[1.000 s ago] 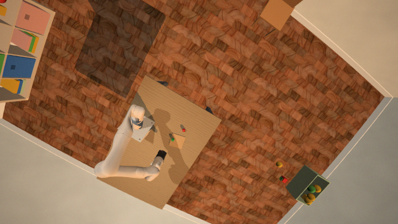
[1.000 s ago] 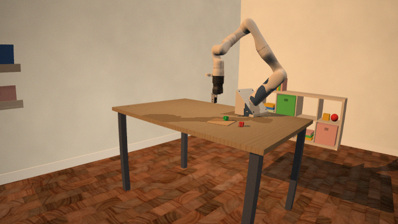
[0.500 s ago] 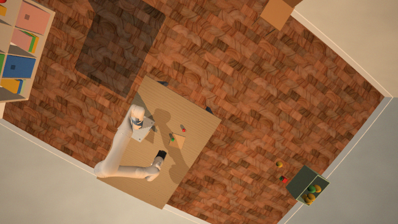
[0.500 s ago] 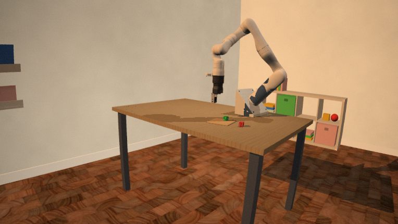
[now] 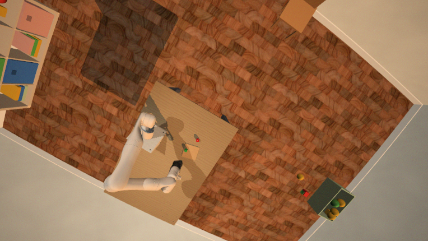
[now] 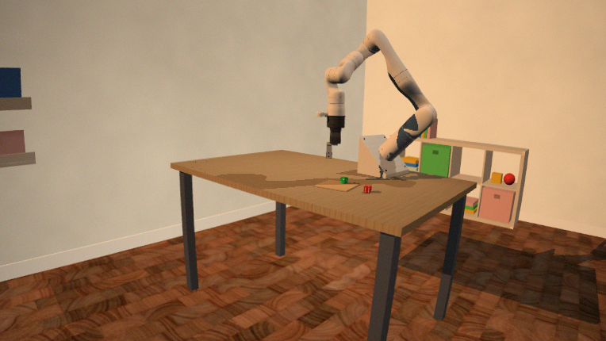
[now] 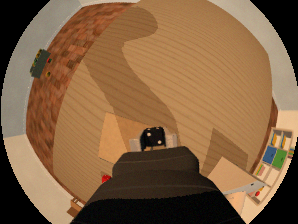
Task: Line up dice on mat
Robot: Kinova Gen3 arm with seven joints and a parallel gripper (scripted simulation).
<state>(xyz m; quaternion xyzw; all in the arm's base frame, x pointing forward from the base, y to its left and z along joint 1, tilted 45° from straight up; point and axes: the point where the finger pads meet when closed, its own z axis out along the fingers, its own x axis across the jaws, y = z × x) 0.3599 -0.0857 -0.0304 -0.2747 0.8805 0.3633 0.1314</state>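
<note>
The tan mat lies 5 cm ahead of my hand, 8 cm to the left of it and 12 cm below it. The rest, counted from my hand: red die (4 cm ahead, 23 cm to the left, 11 cm below); black die (1 cm below); green die (8 cm to the left, 10 cm below).
</note>
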